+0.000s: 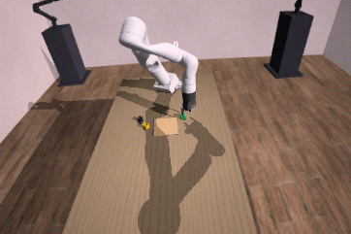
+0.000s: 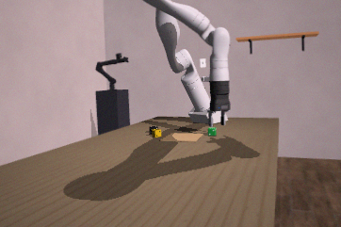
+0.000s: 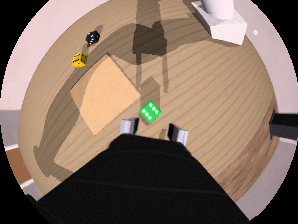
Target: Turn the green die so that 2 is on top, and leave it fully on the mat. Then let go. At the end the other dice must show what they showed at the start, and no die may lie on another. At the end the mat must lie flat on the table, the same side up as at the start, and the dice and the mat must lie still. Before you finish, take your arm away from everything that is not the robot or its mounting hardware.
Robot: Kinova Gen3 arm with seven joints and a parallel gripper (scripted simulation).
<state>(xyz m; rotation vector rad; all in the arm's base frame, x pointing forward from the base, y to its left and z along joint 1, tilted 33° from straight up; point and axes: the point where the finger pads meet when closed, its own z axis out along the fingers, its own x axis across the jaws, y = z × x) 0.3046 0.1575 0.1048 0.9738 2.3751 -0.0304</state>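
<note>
Right now the green die is 1 cm behind my hand, 2 cm to the right of it and 4 cm below it. From my hand the other things lie so: tan mat: 5 cm ahead, 13 cm to the right, 6 cm below; then yellow die: 5 cm ahead, 24 cm to the right, 4 cm below; then black die: 1 cm behind, 28 cm to the right, 4 cm below.
</note>
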